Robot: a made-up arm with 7 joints. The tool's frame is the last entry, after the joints.
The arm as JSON. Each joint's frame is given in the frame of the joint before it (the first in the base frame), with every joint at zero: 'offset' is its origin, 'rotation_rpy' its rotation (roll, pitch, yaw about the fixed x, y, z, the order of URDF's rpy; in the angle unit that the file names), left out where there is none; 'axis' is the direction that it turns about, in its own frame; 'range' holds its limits. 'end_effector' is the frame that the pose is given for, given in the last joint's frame.
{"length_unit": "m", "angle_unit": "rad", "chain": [
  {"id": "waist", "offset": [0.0, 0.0, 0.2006], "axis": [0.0, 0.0, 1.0], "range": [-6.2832, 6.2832]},
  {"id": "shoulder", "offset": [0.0, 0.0, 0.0], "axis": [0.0, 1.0, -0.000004], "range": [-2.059, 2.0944]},
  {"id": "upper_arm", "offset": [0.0, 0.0, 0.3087], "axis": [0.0, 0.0, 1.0], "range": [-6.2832, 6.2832]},
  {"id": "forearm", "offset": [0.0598, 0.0, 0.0], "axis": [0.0, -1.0, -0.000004], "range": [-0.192, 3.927]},
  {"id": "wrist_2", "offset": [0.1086, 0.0, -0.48], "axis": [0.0, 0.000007, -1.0], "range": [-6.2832, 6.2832]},
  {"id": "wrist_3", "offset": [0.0, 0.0, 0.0], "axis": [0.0, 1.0, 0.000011], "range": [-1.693, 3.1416]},
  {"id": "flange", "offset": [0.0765, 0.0, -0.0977], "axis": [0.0, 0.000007, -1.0], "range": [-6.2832, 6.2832]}
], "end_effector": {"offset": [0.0, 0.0, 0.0], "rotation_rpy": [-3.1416, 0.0, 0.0]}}
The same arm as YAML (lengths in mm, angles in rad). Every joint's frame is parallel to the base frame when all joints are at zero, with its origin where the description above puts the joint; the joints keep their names.
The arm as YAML. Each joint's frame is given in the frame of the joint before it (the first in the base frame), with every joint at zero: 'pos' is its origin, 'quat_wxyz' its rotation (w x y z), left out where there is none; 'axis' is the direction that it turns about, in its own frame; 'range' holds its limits. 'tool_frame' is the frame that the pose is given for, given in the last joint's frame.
length_unit: mm
angle_unit: rad
joints:
  - joint: waist
    pos: [0.0, 0.0, 200.6]
    axis: [0.0, 0.0, 1.0]
    range: [-6.2832, 6.2832]
  - joint: shoulder
    pos: [0.0, 0.0, 0.0]
    axis: [0.0, 1.0, 0.0]
    range: [-2.059, 2.0944]
  - joint: upper_arm
    pos: [0.0, 0.0, 308.7]
    axis: [0.0, 0.0, 1.0]
    range: [-6.2832, 6.2832]
  - joint: forearm
    pos: [59.8, 0.0, 0.0]
    axis: [0.0, -1.0, 0.0]
    range: [-0.192, 3.927]
  - joint: wrist_2
    pos: [108.6, 0.0, -480.0]
    axis: [0.0, 0.0, -1.0]
    range: [-6.2832, 6.2832]
  - joint: wrist_3
    pos: [0.0, 0.0, 0.0]
    axis: [0.0, 1.0, 0.0]
    range: [-1.693, 3.1416]
  - joint: flange
    pos: [76.5, 0.0, -97.7]
    axis: [0.0, 0.0, -1.0]
    range: [-6.2832, 6.2832]
tool_frame:
  pos: [0.0, 0.0, 0.0]
  quat_wxyz: [0.000004, 1.0, 0.0, 0.0]

